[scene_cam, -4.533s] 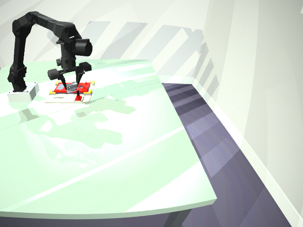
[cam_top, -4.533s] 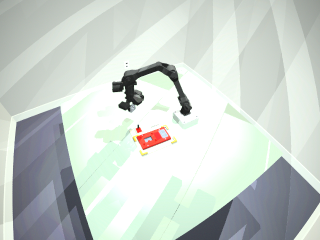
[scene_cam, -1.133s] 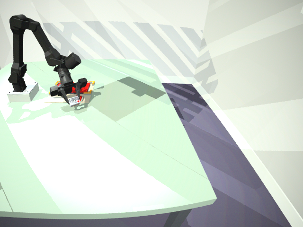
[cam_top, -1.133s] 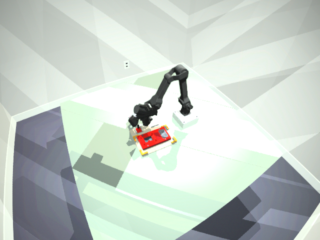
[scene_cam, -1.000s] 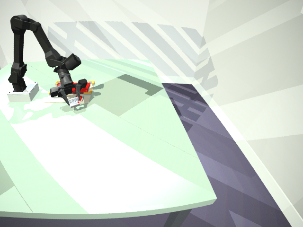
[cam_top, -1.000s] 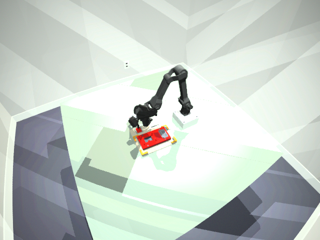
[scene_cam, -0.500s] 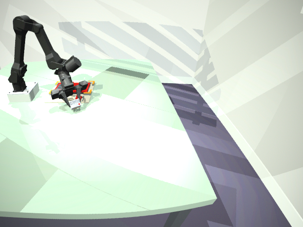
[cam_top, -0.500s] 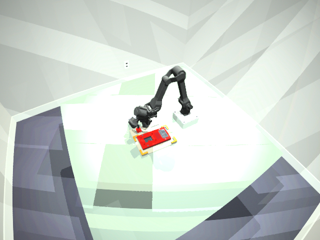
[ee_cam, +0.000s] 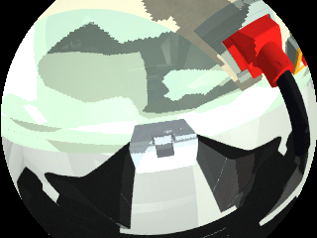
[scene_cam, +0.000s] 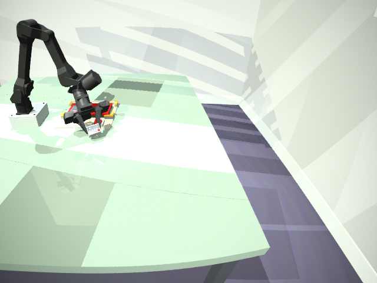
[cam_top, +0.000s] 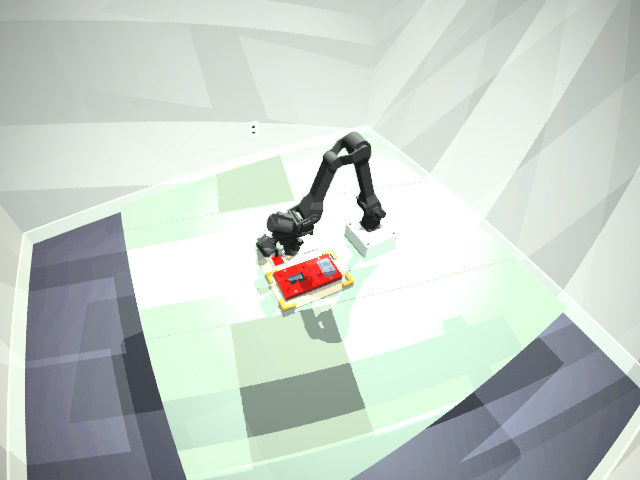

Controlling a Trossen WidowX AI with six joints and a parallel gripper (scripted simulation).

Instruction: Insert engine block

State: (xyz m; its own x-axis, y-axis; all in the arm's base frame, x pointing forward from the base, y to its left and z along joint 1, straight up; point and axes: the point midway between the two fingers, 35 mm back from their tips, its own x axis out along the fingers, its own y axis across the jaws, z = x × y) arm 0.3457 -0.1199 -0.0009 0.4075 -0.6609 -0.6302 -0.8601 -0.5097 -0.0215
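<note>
The grey engine block lies 10 mm to the left of my gripper tip.
</note>
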